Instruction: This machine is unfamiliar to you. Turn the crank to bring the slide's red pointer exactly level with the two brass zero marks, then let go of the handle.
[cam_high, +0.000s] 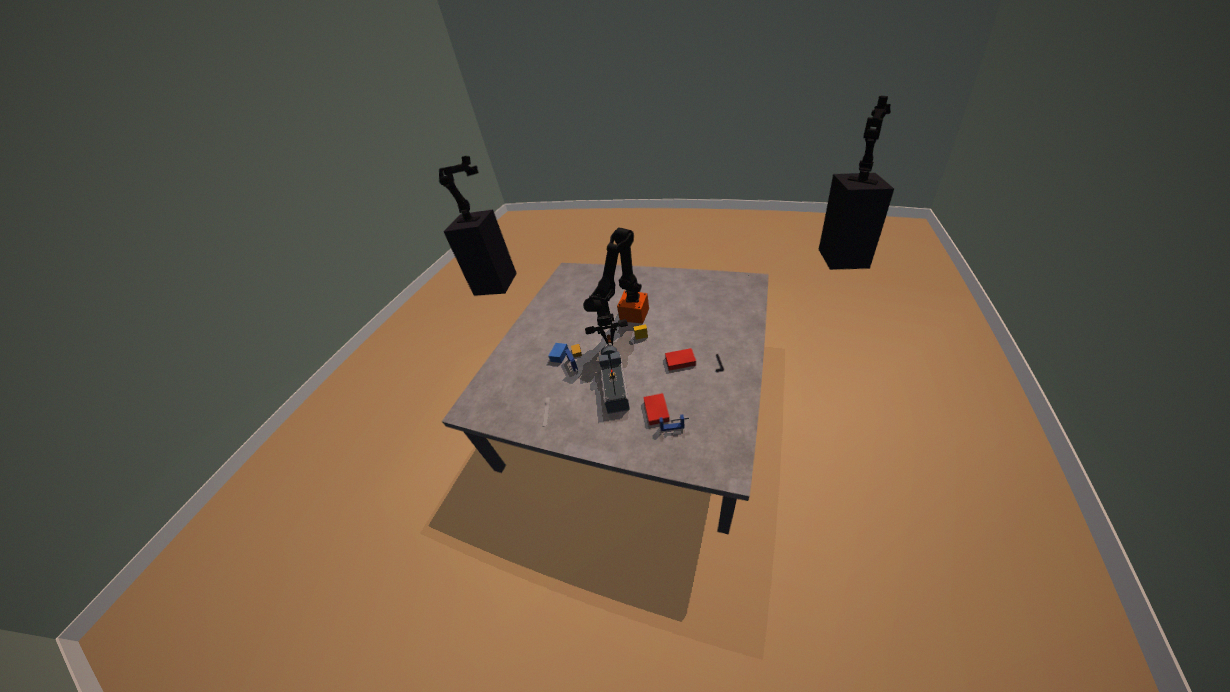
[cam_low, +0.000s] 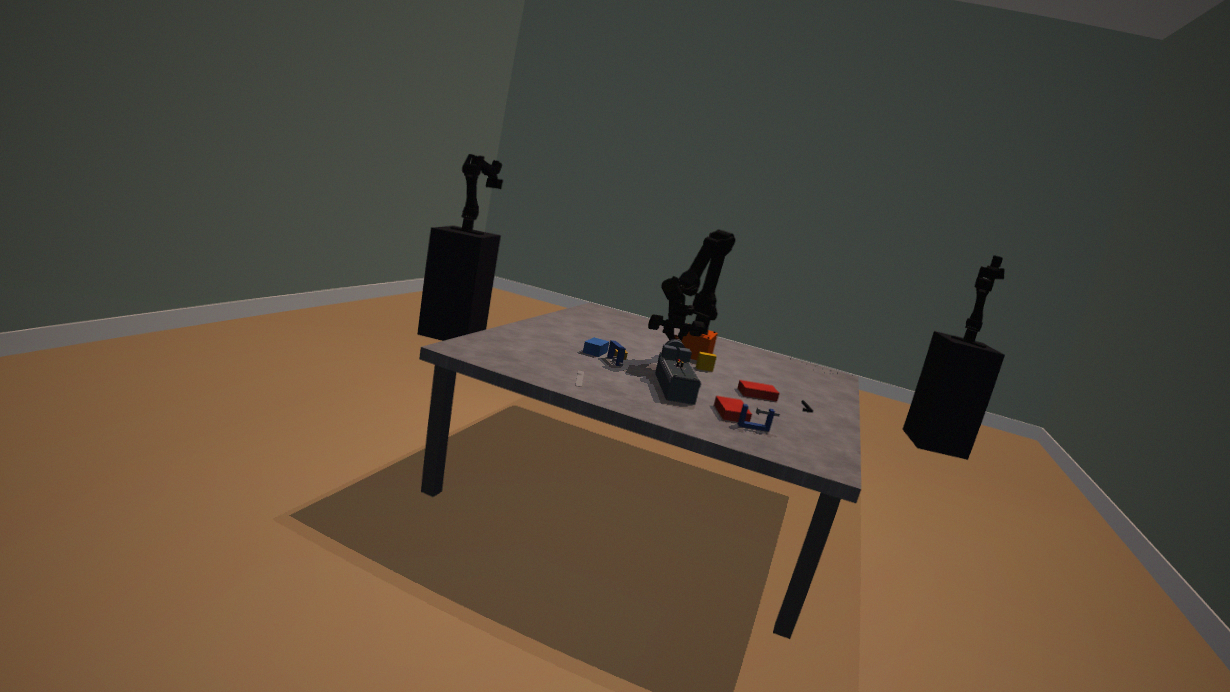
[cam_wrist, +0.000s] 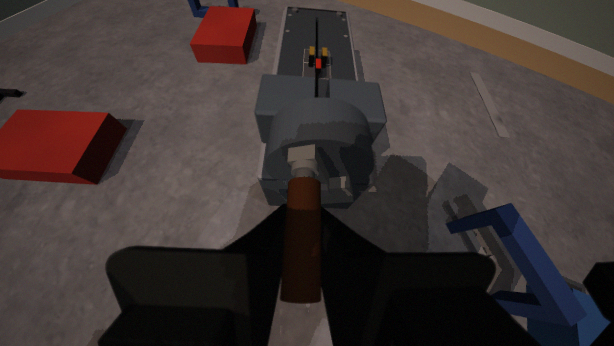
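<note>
Now: the red pointer 14 cm ahead of my gripper tip, 2 cm to the left of it and 1 cm below it. The rest, counted from my gripper tip: yellow cube (16 cm behind, 12 cm to the left, 6 cm below); blue block (4 cm behind, 27 cm to the right, 7 cm below); brown crank handle (2 cm behind, 2 cm above).
</note>
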